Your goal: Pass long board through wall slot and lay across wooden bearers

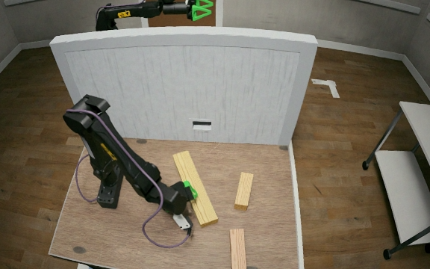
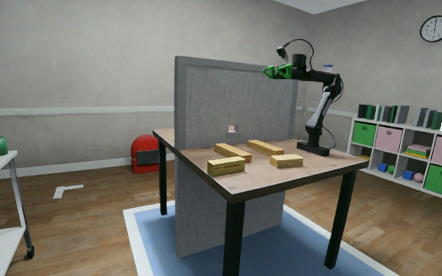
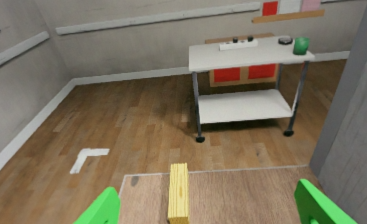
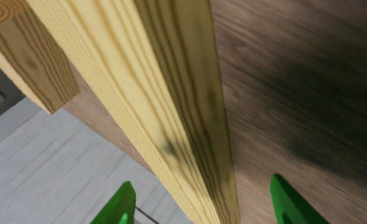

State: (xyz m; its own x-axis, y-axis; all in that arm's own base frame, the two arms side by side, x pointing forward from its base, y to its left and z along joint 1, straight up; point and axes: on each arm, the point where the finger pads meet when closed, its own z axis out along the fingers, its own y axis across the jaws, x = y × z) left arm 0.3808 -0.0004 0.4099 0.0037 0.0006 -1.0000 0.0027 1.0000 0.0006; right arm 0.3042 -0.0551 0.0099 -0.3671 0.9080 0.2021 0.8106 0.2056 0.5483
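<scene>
The long board lies 20 mm ahead of my right hand, 60 mm to the left of it and 30 mm below it.
</scene>
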